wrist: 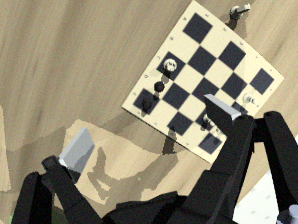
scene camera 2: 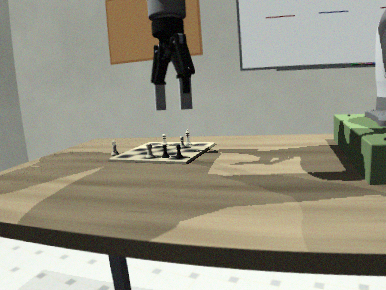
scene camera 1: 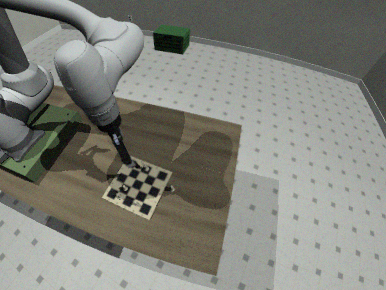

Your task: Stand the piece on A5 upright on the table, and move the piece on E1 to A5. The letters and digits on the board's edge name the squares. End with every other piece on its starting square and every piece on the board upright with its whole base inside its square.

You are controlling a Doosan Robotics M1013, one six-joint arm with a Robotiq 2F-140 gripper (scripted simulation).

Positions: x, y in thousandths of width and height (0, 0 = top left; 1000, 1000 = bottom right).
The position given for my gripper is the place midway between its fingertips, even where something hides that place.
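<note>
I see my gripper (scene camera 2: 447, 378), and the wrist view shows my gripper (wrist: 492, 547) too. There is also a small chessboard (scene camera 1: 380, 647). I can see the small chessboard (wrist: 706, 261) in the wrist view as well, and scene camera 2 shows me the same small chessboard (scene camera 2: 359, 533).
</note>
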